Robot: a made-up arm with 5 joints.
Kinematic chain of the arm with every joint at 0, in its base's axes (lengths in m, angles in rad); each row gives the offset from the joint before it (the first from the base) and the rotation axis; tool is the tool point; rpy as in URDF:
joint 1: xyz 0.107 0 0.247 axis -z
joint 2: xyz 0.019 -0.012 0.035 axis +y
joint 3: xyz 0.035 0 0.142 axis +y
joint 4: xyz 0.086 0 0.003 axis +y
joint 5: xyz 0.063 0.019 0 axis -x
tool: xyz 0 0 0 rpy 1.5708 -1.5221 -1.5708
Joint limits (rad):
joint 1: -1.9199..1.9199
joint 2: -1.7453..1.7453
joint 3: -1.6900..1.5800
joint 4: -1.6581..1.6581
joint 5: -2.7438..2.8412
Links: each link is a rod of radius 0.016 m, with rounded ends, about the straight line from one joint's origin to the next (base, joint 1, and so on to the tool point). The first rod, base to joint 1, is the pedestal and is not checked.
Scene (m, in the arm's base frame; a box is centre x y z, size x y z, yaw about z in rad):
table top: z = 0
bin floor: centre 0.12 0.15 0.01 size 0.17 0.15 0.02 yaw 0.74
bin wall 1: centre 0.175 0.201 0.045 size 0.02 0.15 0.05 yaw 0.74
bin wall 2: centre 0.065 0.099 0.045 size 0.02 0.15 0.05 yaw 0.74
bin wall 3: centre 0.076 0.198 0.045 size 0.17 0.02 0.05 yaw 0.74
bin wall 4: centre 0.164 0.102 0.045 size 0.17 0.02 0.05 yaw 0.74
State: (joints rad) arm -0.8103 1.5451 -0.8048 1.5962 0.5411
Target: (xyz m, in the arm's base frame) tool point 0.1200 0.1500 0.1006
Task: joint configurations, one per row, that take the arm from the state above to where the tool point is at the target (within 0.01 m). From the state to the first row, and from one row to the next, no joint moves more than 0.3 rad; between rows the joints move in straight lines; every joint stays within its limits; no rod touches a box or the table.
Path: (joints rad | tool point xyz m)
1: -1.0195 1.6118 -0.7459 1.4638 0.5411 | 0.1922 0.1520 0.1319
2: -1.2287 1.6786 -0.6869 1.3315 0.5411 | 0.1551 0.1558 0.1156
3: -1.4378 1.7453 -0.6280 1.1991 0.5411 | 0.1200 0.1500 0.1006

